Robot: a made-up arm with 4 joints. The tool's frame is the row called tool. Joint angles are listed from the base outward.
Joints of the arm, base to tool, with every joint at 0 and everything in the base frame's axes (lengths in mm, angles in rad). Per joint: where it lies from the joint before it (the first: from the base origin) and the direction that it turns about. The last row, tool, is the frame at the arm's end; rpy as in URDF.
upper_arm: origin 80 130 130 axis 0 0 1
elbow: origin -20 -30 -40 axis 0.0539 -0.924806 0.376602
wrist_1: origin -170 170 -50 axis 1 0 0
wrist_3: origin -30 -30 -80 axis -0.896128 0.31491 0.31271
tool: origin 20 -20 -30 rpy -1.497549 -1.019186 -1.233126
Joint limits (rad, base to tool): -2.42..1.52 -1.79..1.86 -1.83..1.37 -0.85..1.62
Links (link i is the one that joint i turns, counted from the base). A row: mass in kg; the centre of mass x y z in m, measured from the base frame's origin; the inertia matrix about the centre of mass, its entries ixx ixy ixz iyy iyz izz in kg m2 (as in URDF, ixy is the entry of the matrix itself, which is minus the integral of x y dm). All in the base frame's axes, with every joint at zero. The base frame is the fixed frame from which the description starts. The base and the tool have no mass.
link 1: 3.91; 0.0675 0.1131 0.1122; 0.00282 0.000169 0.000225 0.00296 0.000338 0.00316
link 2: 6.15; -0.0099 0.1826 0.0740; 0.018 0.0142 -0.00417 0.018 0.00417 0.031
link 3: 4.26; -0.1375 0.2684 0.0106; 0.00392 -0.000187 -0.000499 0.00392 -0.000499 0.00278
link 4: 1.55; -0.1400 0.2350 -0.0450; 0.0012 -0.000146 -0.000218 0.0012 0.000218 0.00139
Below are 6 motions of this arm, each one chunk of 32 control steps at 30 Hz.
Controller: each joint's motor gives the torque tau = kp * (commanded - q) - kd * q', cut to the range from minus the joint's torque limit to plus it. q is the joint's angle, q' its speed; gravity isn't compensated. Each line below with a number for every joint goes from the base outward.
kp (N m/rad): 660 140 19 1.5
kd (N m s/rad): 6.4 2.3 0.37 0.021
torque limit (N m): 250 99 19 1.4
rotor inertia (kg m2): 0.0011 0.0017 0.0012 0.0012
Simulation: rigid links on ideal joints. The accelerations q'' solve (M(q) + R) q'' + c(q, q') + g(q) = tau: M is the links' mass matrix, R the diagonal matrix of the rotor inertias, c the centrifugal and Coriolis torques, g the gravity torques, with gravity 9.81 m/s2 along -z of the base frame. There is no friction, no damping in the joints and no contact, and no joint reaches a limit. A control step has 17 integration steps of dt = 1/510 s. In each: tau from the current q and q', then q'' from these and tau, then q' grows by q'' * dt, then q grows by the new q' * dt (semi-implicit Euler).
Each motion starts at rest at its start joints. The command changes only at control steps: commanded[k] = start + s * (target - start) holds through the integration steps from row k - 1 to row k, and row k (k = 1, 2, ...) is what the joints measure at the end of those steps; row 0 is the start. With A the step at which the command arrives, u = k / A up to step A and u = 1 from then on. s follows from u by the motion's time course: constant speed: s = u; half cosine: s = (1 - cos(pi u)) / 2; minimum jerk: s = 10 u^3 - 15 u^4 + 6 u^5; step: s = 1 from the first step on.
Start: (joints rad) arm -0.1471 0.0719 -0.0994 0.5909
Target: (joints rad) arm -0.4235 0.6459 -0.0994 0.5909
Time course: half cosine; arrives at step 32
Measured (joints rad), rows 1 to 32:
1: -0.1500 0.0993 -0.0856 0.5984
2: -0.1521 0.1552 -0.0560 0.5918
3: -0.1528 0.2069 -0.0429 0.5405
4: -0.1557 0.2343 -0.0558 0.4673
5: -0.1614 0.2360 -0.0711 0.4282
6: -0.1698 0.2244 -0.0731 0.4515
7: -0.1805 0.2161 -0.0655 0.5178
8: -0.1919 0.2227 -0.0565 0.5840
9: -0.2022 0.2462 -0.0522 0.6134
10: -0.2116 0.2813 -0.0551 0.5943
11: -0.2216 0.3192 -0.0623 0.5443
12: -0.2335 0.3527 -0.0671 0.4963
13: -0.2471 0.3788 -0.0653 0.4754
14: -0.2613 0.3992 -0.0594 0.4862
15: -0.2754 0.4183 -0.0548 0.5152
16: -0.2890 0.4402 -0.0547 0.5439
17: -0.3021 0.4669 -0.0578 0.5591
18: -0.3151 0.4971 -0.0611 0.5569
19: -0.3282 0.5281 -0.0622 0.5423
20: -0.3411 0.5569 -0.0608 0.5243
21: -0.3535 0.5821 -0.0583 0.5117
22: -0.3651 0.6036 -0.0566 0.5092
23: -0.3758 0.6228 -0.0566 0.5164
24: -0.3855 0.6409 -0.0579 0.5283
25: -0.3943 0.6584 -0.0593 0.5388
26: -0.4022 0.6752 -0.0601 0.5431
27: -0.4090 0.6902 -0.0601 0.5402
28: -0.4146 0.7027 -0.0596 0.5326
29: -0.4189 0.7119 -0.0589 0.5251
30: -0.4219 0.7179 -0.0586 0.5214
31: -0.4236 0.7210 -0.0586 0.5229
32: -0.4239 0.7216 -0.0590 0.5279

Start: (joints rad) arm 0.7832 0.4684 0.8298 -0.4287
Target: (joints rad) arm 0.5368 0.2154 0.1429 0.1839
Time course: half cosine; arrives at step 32
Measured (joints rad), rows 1 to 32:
1: 0.7830 0.4940 0.8377 -0.4290
2: 0.7804 0.5382 0.8079 -0.4454
3: 0.7765 0.5721 0.7417 -0.4468
4: 0.7729 0.5849 0.6880 -0.3979
5: 0.7687 0.5755 0.6703 -0.3182
6: 0.7625 0.5503 0.6795 -0.2600
7: 0.7544 0.5210 0.6960 -0.2582
8: 0.7452 0.4981 0.7029 -0.3054
9: 0.7354 0.4864 0.6912 -0.3615
10: 0.7253 0.4840 0.6606 -0.3823
11: 0.7152 0.4855 0.6175 -0.3460
12: 0.7047 0.4847 0.5716 -0.2647
13: 0.6937 0.4779 0.5309 -0.1738
14: 0.6822 0.4646 0.4995 -0.1094
15: 0.6700 0.4468 0.4762 -0.0878
16: 0.6575 0.4284 0.4566 -0.0997
17: 0.6449 0.4121 0.4359 -0.1198
18: 0.6326 0.3995 0.4106 -0.1230
19: 0.6209 0.3900 0.3802 -0.0977
20: 0.6099 0.3820 0.3464 -0.0490
21: 0.5995 0.3739 0.3129 0.0067
22: 0.5895 0.3646 0.2830 0.0523
23: 0.5800 0.3541 0.2586 0.0784
24: 0.5709 0.3433 0.2393 0.0863
25: 0.5627 0.3331 0.2233 0.0852
26: 0.5554 0.3247 0.2087 0.0858
27: 0.5494 0.3184 0.1943 0.0949
28: 0.5445 0.3140 0.1804 0.1126
29: 0.5409 0.3110 0.1680 0.1334
30: 0.5384 0.3089 0.1587 0.1504
31: 0.5369 0.3073 0.1535 0.1586
32: 0.5365 0.3064 0.1525 0.1570

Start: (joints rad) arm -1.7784 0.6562 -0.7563 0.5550
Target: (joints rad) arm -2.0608 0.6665 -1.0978 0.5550
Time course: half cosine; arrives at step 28
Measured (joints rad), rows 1 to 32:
1: -1.7783 0.6759 -0.7390 0.5662
2: -1.7809 0.7169 -0.7010 0.5681
3: -1.7874 0.7538 -0.6615 0.5303
4: -1.7955 0.7700 -0.6388 0.4593
5: -1.8033 0.7633 -0.6440 0.3926
6: -1.8114 0.7435 -0.6745 0.3726
7: -1.8213 0.7236 -0.7163 0.4167
8: -1.8332 0.7129 -0.7534 0.5041
9: -1.8466 0.7135 -0.7757 0.5877
10: -1.8611 0.7220 -0.7832 0.6233
11: -1.8763 0.7329 -0.7834 0.5954
12: -1.8919 0.7411 -0.7857 0.5241
13: -1.9076 0.7442 -0.7956 0.4508
14: -1.9233 0.7427 -0.8141 0.4132
15: -1.9389 0.7388 -0.8389 0.4258
16: -1.9544 0.7351 -0.8660 0.4752
17: -1.9695 0.7331 -0.8913 0.5318
18: -1.9841 0.7333 -0.9117 0.5677
19: -1.9979 0.7350 -0.9265 0.5697
20: -2.0107 0.7376 -0.9373 0.5435
21: -2.0222 0.7400 -0.9461 0.5072
22: -2.0325 0.7418 -0.9550 0.4802
23: -2.0414 0.7425 -0.9646 0.4735
24: -2.0487 0.7422 -0.9750 0.4862
25: -2.0544 0.7414 -0.9851 0.5086
26: -2.0584 0.7404 -0.9935 0.5284
27: -2.0607 0.7396 -0.9988 0.5375
28: -2.0612 0.7395 -1.0004 0.5343
29: -2.0608 0.7401 -0.9996 0.5223
30: -2.0606 0.7411 -0.9980 0.5077
31: -2.0608 0.7421 -0.9959 0.4979
32: -2.0609 0.7426 -0.9941 0.4962

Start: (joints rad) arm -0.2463 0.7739 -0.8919 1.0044
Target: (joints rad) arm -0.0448 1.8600 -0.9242 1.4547
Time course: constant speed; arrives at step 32
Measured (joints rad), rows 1 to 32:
1: -0.2392 0.8021 -0.8834 1.0266
2: -0.2293 0.8685 -0.8625 1.0568
3: -0.2242 0.9441 -0.8263 1.0609
4: -0.2210 1.0042 -0.7834 1.0320
5: -0.2156 1.0405 -0.7604 0.9853
6: -0.2085 1.0577 -0.7715 0.9535
7: -0.2008 1.0673 -0.8058 0.9698
8: -0.1936 1.0809 -0.8423 1.0398
9: -0.1871 1.1052 -0.8647 1.1350
10: -0.1812 1.1403 -0.8674 1.2110
11: -0.1755 1.1820 -0.8558 1.2358
12: -0.1699 1.2239 -0.8402 1.2083
13: -0.1639 1.2613 -0.8300 1.1555
14: -0.1577 1.2925 -0.8292 1.1152
15: -0.1512 1.3190 -0.8372 1.1139
16: -0.1447 1.3442 -0.8500 1.1548
17: -0.1384 1.3709 -0.8628 1.2191
18: -0.1322 1.4005 -0.8717 1.2786
19: -0.1262 1.4327 -0.8751 1.3121
20: -0.1202 1.4664 -0.8742 1.3149
21: -0.1142 1.5001 -0.8720 1.2983
22: -0.1081 1.5325 -0.8711 1.2814
23: -0.1018 1.5635 -0.8730 1.2800
24: -0.0956 1.5934 -0.8778 1.2992
25: -0.0893 1.6228 -0.8844 1.3332
26: -0.0830 1.6526 -0.8910 1.3697
27: -0.0768 1.6830 -0.8964 1.3979
28: -0.0705 1.7141 -0.9001 1.4129
29: -0.0643 1.7458 -0.9023 1.4175
30: -0.0580 1.7776 -0.9040 1.4189
31: -0.0517 1.8091 -0.9061 1.4244
32: -0.0454 1.8403 -0.9091 1.4377

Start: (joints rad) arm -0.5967 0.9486 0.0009 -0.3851
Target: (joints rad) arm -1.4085 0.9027 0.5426 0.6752
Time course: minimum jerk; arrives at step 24
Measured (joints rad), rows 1 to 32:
1: -0.5939 0.9645 0.0194 -0.3749
2: -0.6010 0.9928 0.0365 -0.3767
3: -0.6137 1.0159 0.0432 -0.3906
4: -0.6304 1.0229 0.0441 -0.3958
5: -0.6544 1.0132 0.0494 -0.3706
6: -0.6863 0.9953 0.0676 -0.3097
7: -0.7267 0.9794 0.0977 -0.2286
8: -0.7753 0.9717 0.1346 -0.1486
9: -0.8304 0.9726 0.1738 -0.0819
10: -0.8903 0.9779 0.2124 -0.0267
11: -0.9530 0.9823 0.2496 0.0289
12: -1.0166 0.9824 0.2867 0.0976
13: -1.0795 0.9781 0.3248 0.1833
14: -1.1403 0.9716 0.3643 0.2788
15: -1.1975 0.9658 0.4035 0.3705
16: -1.2497 0.9625 0.4395 0.4460
17: -1.2956 0.9621 0.4696 0.5004
18: -1.3338 0.9634 0.4925 0.5375
19: -1.3640 0.9650 0.5087 0.5652
20: -1.3858 0.9657 0.5199 0.5901
21: -1.3998 0.9651 0.5275 0.6135
22: -1.4069 0.9634 0.5322 0.6318
23: -1.4090 0.9613 0.5343 0.6411
24: -1.4086 0.9593 0.5341 0.6402
25: -1.4082 0.9580 0.5330 0.6333
26: -1.4083 0.9580 0.5328 0.6265
27: -1.4085 0.9590 0.5334 0.6232
28: -1.4086 0.9601 0.5332 0.6233
29: -1.4086 0.9607 0.5320 0.6258
30: -1.4086 0.9607 0.5310 0.6295
31: -1.4085 0.9603 0.5310 0.6325
32: -1.4085 0.9598 0.5317 0.6333

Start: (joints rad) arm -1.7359 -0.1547 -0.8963 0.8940
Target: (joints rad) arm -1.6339 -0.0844 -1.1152 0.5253
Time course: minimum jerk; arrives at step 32
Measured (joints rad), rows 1 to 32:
1: -1.7411 -0.1277 -0.8837 0.9082
2: -1.7395 -0.0816 -0.8172 0.9360
3: -1.7328 -0.0369 -0.7516 0.9150
4: -1.7292 -0.0084 -0.7287 0.8301
5: -1.7285 -0.0068 -0.7363 0.7330
6: -1.7285 -0.0270 -0.7579 0.6837
7: -1.7287 -0.0533 -0.7878 0.7072
8: -1.7277 -0.0717 -0.8184 0.7863
9: -1.7243 -0.0758 -0.8405 0.8739
10: -1.7186 -0.0668 -0.8492 0.9192
11: -1.7120 -0.0505 -0.8466 0.8952
12: -1.7056 -0.0337 -0.8395 0.8110
13: -1.6999 -0.0219 -0.8356 0.7037
14: -1.6946 -0.0169 -0.8400 0.6169
15: -1.6893 -0.0172 -0.8538 0.5786
16: -1.6837 -0.0195 -0.8748 0.5900
17: -1.6779 -0.0209 -0.8980 0.6282
18: -1.6720 -0.0197 -0.9184 0.6618
19: -1.6662 -0.0157 -0.9326 0.6665
20: -1.6607 -0.0097 -0.9407 0.6358
21: -1.6555 -0.0030 -0.9449 0.5809
22: -1.6507 0.0031 -0.9483 0.5229
23: -1.6466 0.0077 -0.9530 0.4811
24: -1.6431 0.0105 -0.9597 0.4647
25: -1.6402 0.0116 -0.9680 0.4702
26: -1.6380 0.0115 -0.9767 0.4862
27: -1.6363 0.0111 -0.9842 0.4999
28: -1.6351 0.0109 -0.9893 0.5033
29: -1.6343 0.0113 -0.9913 0.4957
30: -1.6339 0.0122 -0.9908 0.4818
31: -1.6338 0.0133 -0.9888 0.4686
32: -1.6338 0.0143 -0.9866 0.4611

